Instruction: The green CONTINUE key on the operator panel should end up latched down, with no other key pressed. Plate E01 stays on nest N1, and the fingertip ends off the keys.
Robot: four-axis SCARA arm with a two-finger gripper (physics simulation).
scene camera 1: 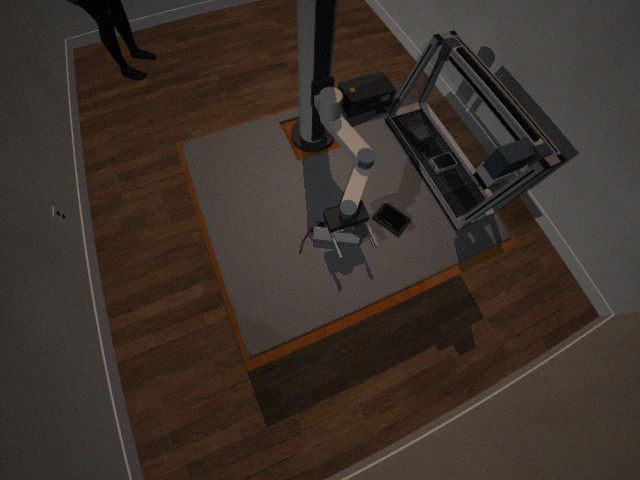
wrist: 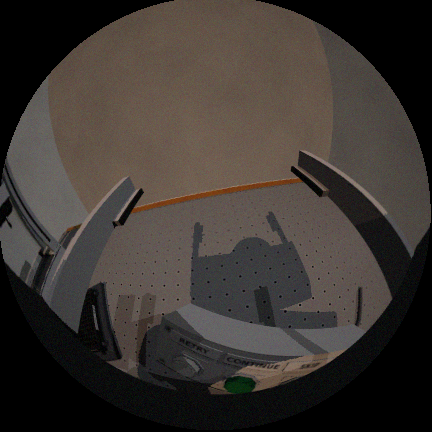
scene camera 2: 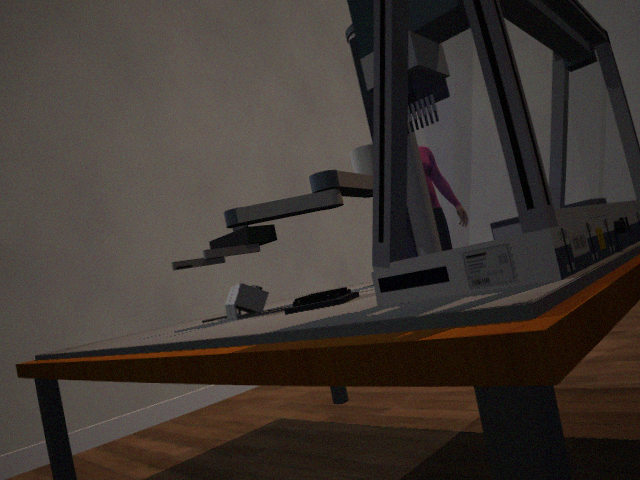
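Note:
The operator panel (scene camera 1: 323,238) (scene camera 2: 249,299) (wrist: 227,331) is a grey sloped box on the table mat. In the wrist view its green CONTINUE key (wrist: 240,384) shows at the bottom edge, right of the pale RETRY key (wrist: 187,365). The SKIP label shows to the right; its key is hidden. Whether the green key is up or down I cannot tell. My gripper (scene camera 1: 357,250) (scene camera 2: 189,259) (wrist: 214,165) is open and empty, its fingers wide apart, above the panel with a gap in scene camera 2. A dark plate (scene camera 1: 391,219) (scene camera 2: 323,298) lies on its nest beside the panel; its label is unreadable.
A gantry machine (scene camera 1: 509,100) (scene camera 2: 390,103) with upright posts stands along one side of the table, past the dark plate. A dark box (scene camera 1: 367,93) stands near the arm's column (scene camera 1: 306,67). A thin cable (wrist: 359,305) lies at the panel's end. A person (scene camera 1: 111,41) stands beyond the table.

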